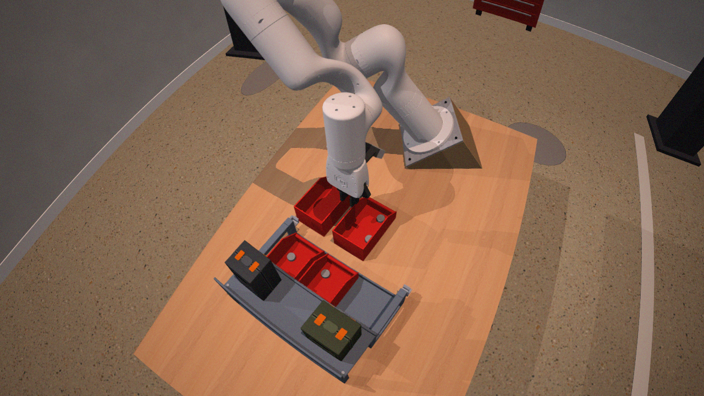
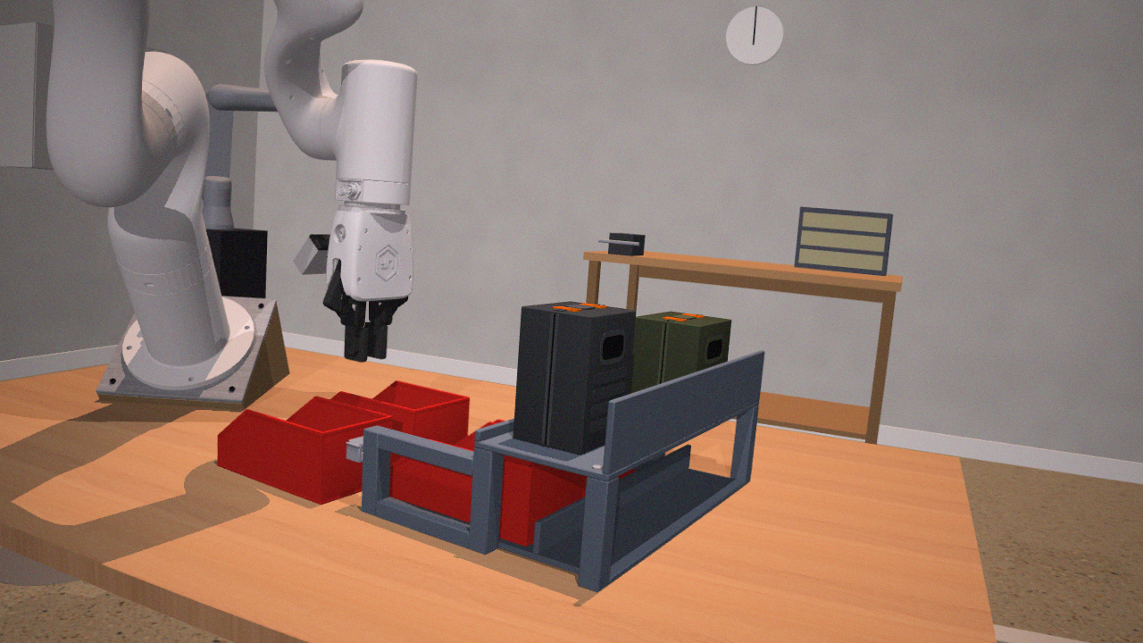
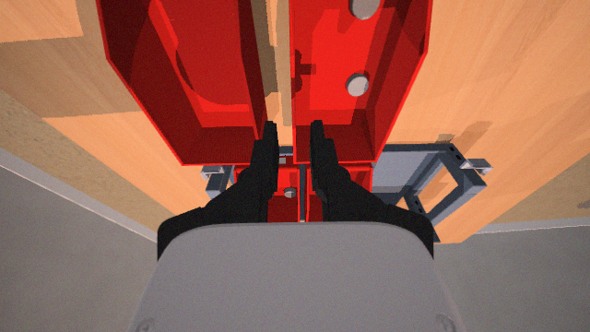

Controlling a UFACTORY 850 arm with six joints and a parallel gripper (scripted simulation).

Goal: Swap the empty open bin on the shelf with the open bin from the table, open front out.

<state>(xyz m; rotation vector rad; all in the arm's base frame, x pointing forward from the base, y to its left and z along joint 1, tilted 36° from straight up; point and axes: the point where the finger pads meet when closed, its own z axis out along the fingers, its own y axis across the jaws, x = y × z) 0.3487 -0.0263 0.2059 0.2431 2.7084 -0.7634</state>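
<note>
Right now my hand is 140 mm short of the shelf front lip, 130 mm above it and 30 mm to the right of it. Also, from my hand: grey back panel (390 mm ahead, 30 mm to the right, 10 mm below); then black case (290 mm ahead, 130 mm to the right, 20 mm above); then green case (350 mm ahead, 90 mm to the left, 10 mm above).
</note>
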